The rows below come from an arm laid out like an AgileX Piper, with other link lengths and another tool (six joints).
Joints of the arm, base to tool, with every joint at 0 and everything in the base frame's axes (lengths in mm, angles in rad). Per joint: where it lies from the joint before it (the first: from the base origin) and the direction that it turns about. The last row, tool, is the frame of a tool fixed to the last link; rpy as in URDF.
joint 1: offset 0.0 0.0 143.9 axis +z
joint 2: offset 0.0 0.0 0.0 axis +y
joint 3: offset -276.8 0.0 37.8 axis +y
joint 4: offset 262.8 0.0 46.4 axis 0.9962 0 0.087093
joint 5: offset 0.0 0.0 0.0 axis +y
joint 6: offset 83.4 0.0 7.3 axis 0.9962 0 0.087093
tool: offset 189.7 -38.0 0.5 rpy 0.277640 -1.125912 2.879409
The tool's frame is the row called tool.
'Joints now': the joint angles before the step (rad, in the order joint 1, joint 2, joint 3, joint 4, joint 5, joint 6). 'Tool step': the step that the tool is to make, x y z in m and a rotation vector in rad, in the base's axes. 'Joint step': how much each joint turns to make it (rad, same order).
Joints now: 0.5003 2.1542 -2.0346 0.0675 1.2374 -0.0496
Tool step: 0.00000 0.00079 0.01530 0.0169 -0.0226 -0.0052
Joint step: 0.0000 -0.0300 0.0000 0.0023 0.0017 0.0056
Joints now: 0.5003 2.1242 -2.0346 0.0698 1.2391 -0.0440
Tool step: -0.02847 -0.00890 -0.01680 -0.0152 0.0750 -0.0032
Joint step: 0.0000 -0.0482 0.1232 0.0220 -0.0020 0.0023
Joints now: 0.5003 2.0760 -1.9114 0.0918 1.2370 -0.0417
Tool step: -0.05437 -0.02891 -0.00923 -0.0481 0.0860 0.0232
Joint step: 0.0000 -0.1446 0.2453 0.0041 0.0000 -0.0243
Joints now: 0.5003 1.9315 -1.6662 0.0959 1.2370 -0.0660
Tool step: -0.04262 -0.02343 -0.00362 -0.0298 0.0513 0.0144
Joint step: 0.0000 -0.1205 0.1834 0.0004 -0.0022 -0.0148
